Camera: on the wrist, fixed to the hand. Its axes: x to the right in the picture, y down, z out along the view.
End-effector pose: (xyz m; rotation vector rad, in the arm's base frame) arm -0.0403 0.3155 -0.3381 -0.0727 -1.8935 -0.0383
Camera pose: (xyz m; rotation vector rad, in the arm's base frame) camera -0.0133 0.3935 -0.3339 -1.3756 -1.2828 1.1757
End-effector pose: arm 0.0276 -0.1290 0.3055 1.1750 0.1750 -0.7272
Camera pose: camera 0.0791 -0.0935 0.3595 1.1196 -0.7379 0.7350
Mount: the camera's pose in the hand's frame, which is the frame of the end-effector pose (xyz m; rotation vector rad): -0.0021 0.0796 -0.0220 0.1864 0.0791 1.6072
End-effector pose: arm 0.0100 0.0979 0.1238 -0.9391 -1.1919 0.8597
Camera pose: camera 0.0270 0.1229 0.0469 -1.7100 -0.0285 2.0727
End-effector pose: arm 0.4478 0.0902 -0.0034 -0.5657 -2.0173 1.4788
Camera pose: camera 0.4643 0.1284 -0.0748 1.9564 0.8927 -1.8348
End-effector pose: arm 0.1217 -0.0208 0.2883 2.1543 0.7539 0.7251
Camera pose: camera 0.1279 -0.0572 0.3622 -2.4910 1.1194 -1.4223
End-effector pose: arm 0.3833 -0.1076 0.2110 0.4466 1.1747 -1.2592
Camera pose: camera 0.4451 -0.0633 0.1787 1.2356 0.4083 0.0808
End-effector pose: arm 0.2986 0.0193 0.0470 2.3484 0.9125 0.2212
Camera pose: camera 0.3337 -0.0179 0.1119 2.6601 -1.1530 0.8368
